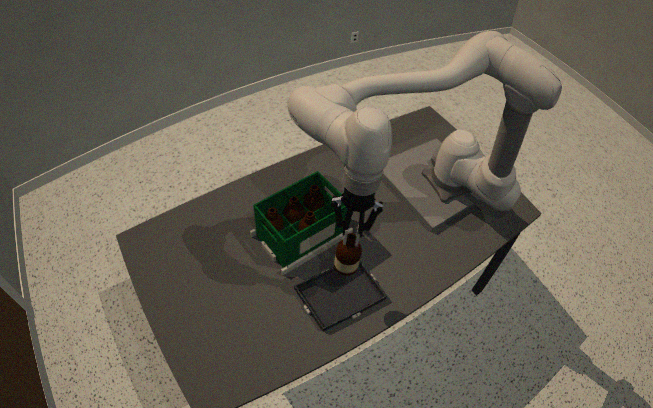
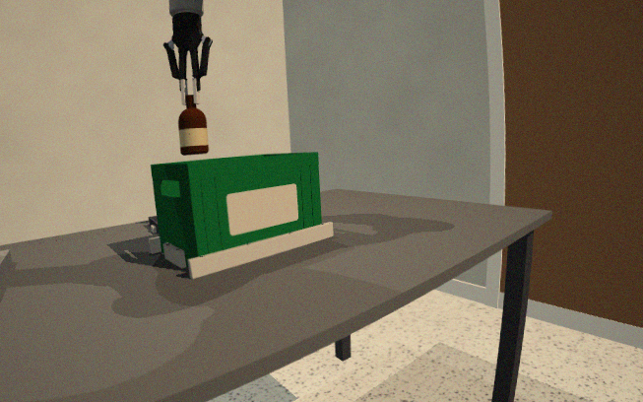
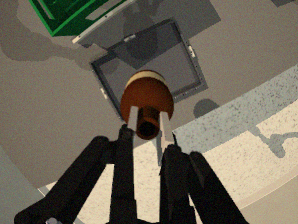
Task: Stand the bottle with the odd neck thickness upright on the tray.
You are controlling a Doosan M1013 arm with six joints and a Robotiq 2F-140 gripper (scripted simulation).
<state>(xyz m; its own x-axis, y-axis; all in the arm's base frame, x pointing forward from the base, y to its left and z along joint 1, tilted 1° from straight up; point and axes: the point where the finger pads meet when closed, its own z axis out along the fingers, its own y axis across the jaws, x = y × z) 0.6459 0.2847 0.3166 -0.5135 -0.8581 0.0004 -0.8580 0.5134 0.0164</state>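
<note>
Right now the bottle is 90 mm below my hand. From my hand the other things lie so: crate: 30 mm ahead, 280 mm to the right, 270 mm below; black tray: 340 mm below.
</note>
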